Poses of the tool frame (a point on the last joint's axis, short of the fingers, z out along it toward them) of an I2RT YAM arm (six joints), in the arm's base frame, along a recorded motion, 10 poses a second.
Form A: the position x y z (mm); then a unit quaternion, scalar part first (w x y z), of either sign.
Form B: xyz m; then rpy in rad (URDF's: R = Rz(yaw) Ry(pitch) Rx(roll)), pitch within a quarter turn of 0, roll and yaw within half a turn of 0. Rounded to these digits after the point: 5 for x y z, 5 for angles.
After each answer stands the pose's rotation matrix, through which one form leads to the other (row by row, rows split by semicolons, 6 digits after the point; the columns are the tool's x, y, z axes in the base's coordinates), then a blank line. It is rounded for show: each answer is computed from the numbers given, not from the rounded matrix.
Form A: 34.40 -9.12 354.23 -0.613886 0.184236 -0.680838 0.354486
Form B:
0.03440 -0.00912 0.35423 -1.56370 0.78284 -1.82519
-0.178402 0.184358 0.966532; -0.686098 0.680793 -0.256495; -0.705296 -0.708895 0.005033

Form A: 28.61 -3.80 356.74 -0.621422 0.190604 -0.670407 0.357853
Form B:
0.02861 -0.00380 0.35674 -1.53112 0.77092 -1.78862
-0.155009 0.189191 0.969628; -0.700320 0.671223 -0.242923; -0.696795 -0.716706 0.028449

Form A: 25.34 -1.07 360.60 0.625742 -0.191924 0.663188 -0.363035
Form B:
0.02534 -0.00107 0.36060 -1.50619 0.76234 -1.77015
-0.143225 0.199769 0.969319; -0.708895 0.662742 -0.241331; -0.690618 -0.721710 0.046694

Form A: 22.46 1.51 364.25 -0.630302 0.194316 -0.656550 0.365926
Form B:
0.02246 0.00151 0.36425 -1.48504 0.75521 -1.75019
-0.129921 0.206132 0.969861; -0.716445 0.656679 -0.235542; -0.685440 -0.725454 0.062366

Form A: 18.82 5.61 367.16 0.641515 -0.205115 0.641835 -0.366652
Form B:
0.01882 0.00561 0.36716 -1.44614 0.73837 -1.69657
-0.092772 0.207126 0.973906; -0.733726 0.646988 -0.207492; -0.673082 -0.733829 0.091951

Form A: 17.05 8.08 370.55 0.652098 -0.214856 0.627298 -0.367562
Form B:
0.01705 0.00808 0.37055 -1.40945 0.72105 -1.64704
-0.057210 0.209816 0.976066; -0.748931 0.637470 -0.180928; -0.660174 -0.741357 0.120668

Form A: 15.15 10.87 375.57 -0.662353 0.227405 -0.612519 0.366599
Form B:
0.01515 0.01087 0.37557 -1.37835 0.70060 -1.59585
-0.019150 0.207056 0.978142; -0.764217 0.627784 -0.147853; -0.644675 -0.750343 0.146214

